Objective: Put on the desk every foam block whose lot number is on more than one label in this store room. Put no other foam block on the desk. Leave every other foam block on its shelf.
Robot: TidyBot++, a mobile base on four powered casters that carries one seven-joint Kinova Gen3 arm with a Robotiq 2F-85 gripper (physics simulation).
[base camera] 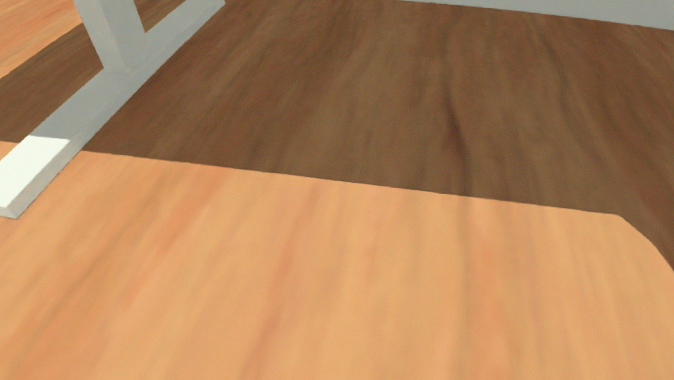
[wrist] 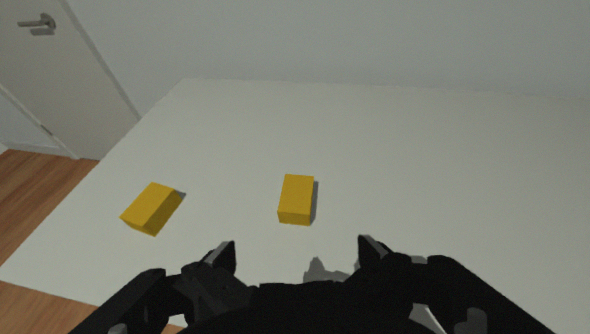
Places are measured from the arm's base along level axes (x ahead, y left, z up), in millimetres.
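Pixels of known places: gripper, fingertip midpoint: (wrist: 296, 251).
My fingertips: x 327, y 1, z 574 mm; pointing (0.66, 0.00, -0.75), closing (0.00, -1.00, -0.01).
Behind a point stands the place of what it marks.
Two yellow foam blocks lie apart on the white desk top (wrist: 380, 135) @[x 724, y -236, z 324 mm] in the wrist view. One foam block (wrist: 296, 199) @[x 504, y 1, z 369 mm] lies near the middle, a little beyond the fingertips. The other foam block (wrist: 151, 208) @[x 501, y 283, z 369 mm] lies to the left, turned at an angle, nearer the desk's left edge. No label or lot number can be read on either block. My gripper (wrist: 296, 251) @[x 327, y 2, z 574 mm] is open with nothing between its fingers, raised above the desk. The shelves and their labels do not show in these views.
A door (wrist: 60, 80) @[x 1366, y 1175, z 258 mm] with a lever handle (wrist: 40, 23) @[x 1273, y 968, z 528 mm] stands beyond the desk's left side. A wall (wrist: 350, 40) @[x 1071, y -209, z 449 mm] runs behind the desk. In the base view, a grey desk leg (base camera: 117, 40) @[x 700, y 355, z -312 mm] stands on a long foot (base camera: 95, 107) at the left, on the wooden floor (base camera: 325, 270) @[x 312, y 11, z -396 mm].
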